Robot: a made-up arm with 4 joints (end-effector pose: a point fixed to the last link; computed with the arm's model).
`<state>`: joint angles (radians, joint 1 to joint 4).
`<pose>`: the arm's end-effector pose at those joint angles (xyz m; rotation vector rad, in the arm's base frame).
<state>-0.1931 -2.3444 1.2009 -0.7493</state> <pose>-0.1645 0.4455 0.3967 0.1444 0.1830 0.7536</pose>
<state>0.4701 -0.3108 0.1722 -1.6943</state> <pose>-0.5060 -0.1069 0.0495 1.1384 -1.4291 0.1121</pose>
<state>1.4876 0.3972 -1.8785 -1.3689</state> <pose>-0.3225 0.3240 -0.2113 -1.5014 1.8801 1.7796</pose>
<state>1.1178 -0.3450 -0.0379 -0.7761</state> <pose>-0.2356 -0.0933 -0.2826 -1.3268 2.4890 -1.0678</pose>
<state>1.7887 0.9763 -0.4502 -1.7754</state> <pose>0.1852 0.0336 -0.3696 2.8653 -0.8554 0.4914</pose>
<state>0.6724 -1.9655 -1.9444 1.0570</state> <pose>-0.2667 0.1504 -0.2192 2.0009 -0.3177 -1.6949</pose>
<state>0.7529 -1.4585 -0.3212 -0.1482</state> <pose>-0.4771 0.0615 -0.1127 -0.2756 -2.1368 2.1880</pose>
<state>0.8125 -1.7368 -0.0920 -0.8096</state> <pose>-0.5328 0.1399 -0.1304 -0.3946 -2.0418 1.4561</pose>
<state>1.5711 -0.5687 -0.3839 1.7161</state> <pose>-0.1440 -0.0270 -0.1940 0.9196 0.1266 -1.0971</pose>
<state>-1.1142 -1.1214 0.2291 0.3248</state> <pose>-0.0657 0.1676 0.5447 1.5063 -0.8416 0.9068</pose>
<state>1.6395 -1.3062 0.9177 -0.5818</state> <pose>-0.2636 -0.0647 -0.0956 0.4612 -1.8954 2.2045</pose>
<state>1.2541 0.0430 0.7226 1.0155</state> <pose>0.0249 -0.0220 0.0063 -0.6930 0.3333 -0.8092</pose>
